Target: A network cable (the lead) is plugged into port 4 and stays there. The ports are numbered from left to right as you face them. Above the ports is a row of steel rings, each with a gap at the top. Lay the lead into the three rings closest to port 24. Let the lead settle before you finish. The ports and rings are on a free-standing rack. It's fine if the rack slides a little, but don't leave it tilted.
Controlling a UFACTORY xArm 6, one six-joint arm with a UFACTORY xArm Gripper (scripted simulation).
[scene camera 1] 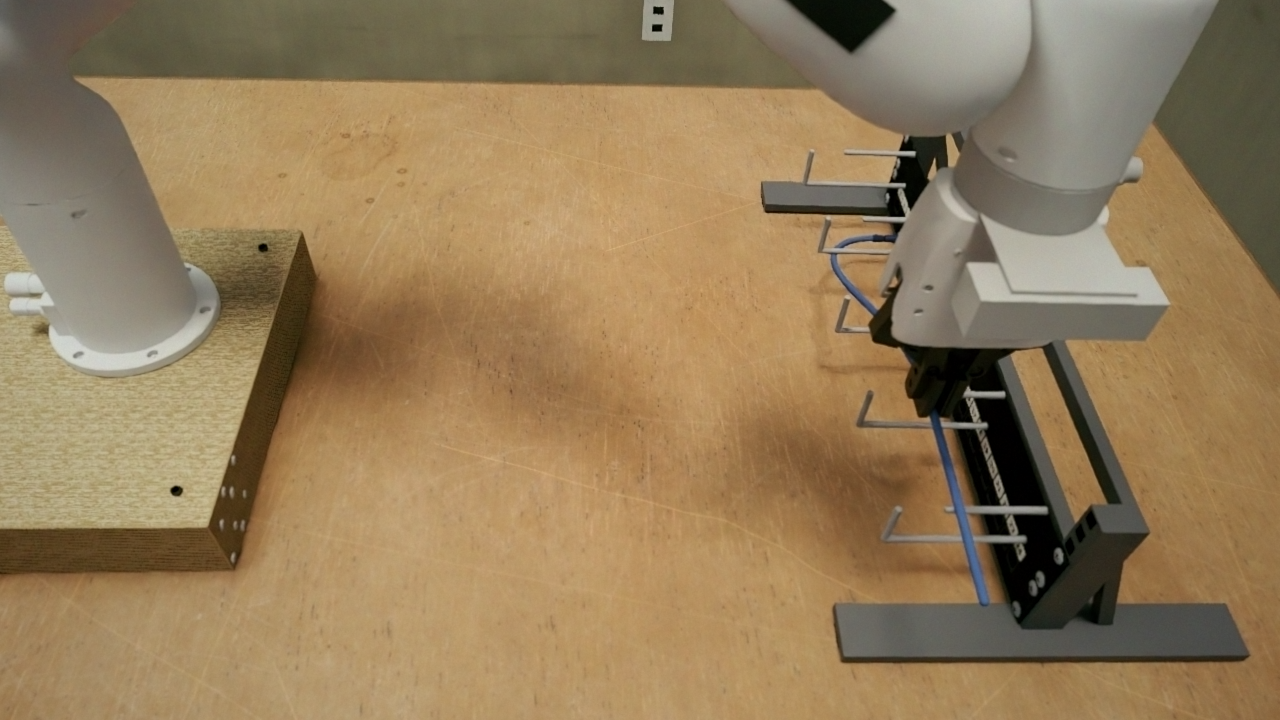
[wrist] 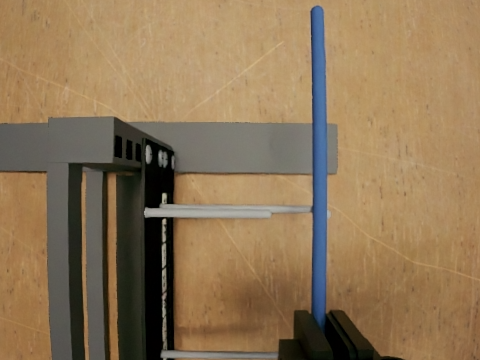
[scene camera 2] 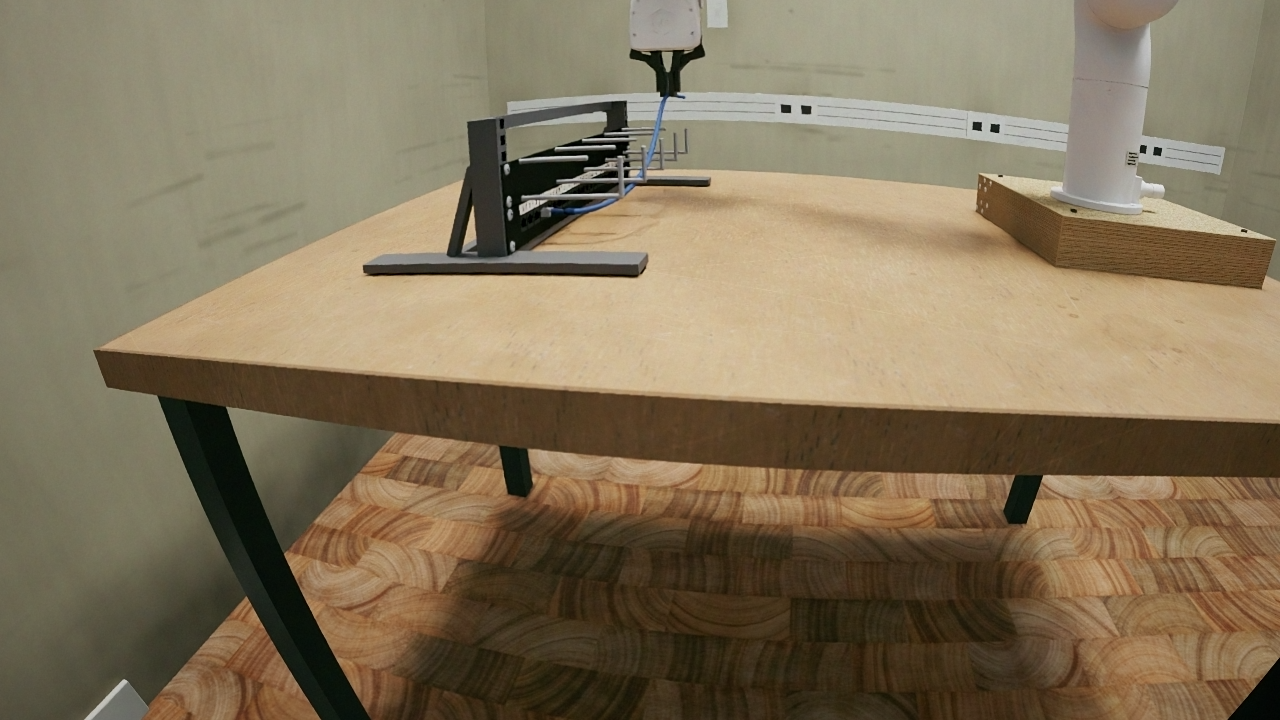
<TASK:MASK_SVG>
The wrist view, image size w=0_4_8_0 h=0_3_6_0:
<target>my gripper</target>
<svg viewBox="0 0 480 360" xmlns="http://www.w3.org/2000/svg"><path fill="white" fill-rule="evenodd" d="M278 360L333 360L333 357L334 360L404 360L391 356L381 357L343 310L329 310L329 313L326 313L325 336L312 313L309 313L307 310L295 310L293 339L279 339Z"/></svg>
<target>dark rack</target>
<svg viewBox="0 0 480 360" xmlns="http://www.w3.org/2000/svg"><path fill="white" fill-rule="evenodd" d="M327 124L327 174L337 174L338 124ZM0 123L0 171L47 171L47 271L52 360L86 360L82 278L82 172L86 172L86 290L89 360L109 360L106 260L107 172L129 171L141 172L134 172L134 175L116 175L116 278L119 360L174 360L174 358L278 359L278 352L174 350L174 218L269 219L272 213L312 213L312 206L174 204L174 172L312 174L312 123L124 122L114 116L48 117L48 123Z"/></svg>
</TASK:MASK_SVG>
